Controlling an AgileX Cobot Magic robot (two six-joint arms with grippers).
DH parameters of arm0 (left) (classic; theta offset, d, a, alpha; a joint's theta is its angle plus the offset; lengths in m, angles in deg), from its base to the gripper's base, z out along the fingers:
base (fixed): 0 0 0 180
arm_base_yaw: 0 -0.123 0 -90
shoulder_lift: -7.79 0 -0.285 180
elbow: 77.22 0 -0.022 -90
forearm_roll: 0 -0.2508 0 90
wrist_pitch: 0 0 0.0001 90
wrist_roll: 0 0.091 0 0
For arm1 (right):
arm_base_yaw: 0 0.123 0 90
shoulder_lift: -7.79 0 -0.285 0
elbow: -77.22 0 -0.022 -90
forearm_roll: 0 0.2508 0 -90
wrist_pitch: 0 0 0.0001 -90
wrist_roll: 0 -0.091 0 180
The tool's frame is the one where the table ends.
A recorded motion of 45 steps. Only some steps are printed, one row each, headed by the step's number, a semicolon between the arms.
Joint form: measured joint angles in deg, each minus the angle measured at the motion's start. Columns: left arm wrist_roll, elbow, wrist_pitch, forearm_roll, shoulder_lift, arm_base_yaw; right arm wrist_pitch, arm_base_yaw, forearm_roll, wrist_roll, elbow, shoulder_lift.
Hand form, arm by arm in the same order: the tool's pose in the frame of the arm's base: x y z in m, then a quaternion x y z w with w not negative. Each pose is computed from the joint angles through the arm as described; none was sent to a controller.
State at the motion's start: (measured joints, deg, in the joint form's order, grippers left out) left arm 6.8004 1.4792 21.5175 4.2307 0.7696 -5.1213; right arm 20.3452 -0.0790 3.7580 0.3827 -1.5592 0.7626
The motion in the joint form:
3: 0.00 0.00 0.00 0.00 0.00 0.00; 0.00 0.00 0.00 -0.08 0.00 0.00
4: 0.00 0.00 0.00 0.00 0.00 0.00; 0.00 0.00 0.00 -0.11 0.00 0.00
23: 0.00 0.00 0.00 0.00 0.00 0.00; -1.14 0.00 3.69 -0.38 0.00 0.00
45: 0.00 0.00 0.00 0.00 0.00 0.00; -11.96 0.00 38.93 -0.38 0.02 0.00
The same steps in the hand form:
3: 0.0525 0.0022 0.1715 -0.00782 0.80474 0.03046 0.59280; 0.0530 0.0020 0.1728 0.01617 0.79904 0.02558 0.60052
4: 0.0525 0.0022 0.1715 -0.00782 0.80474 0.03046 0.59280; 0.0530 0.0020 0.1728 0.01638 0.79903 0.02574 0.60052
23: 0.0525 0.0022 0.1715 -0.00782 0.80474 0.03046 0.59280; 0.0535 0.0038 0.1747 0.03619 0.79172 0.05385 0.60743
45: 0.0525 0.0022 0.1715 -0.00782 0.80474 0.03046 0.59280; 0.0562 0.0090 0.1950 0.22803 0.68199 0.28360 0.63440

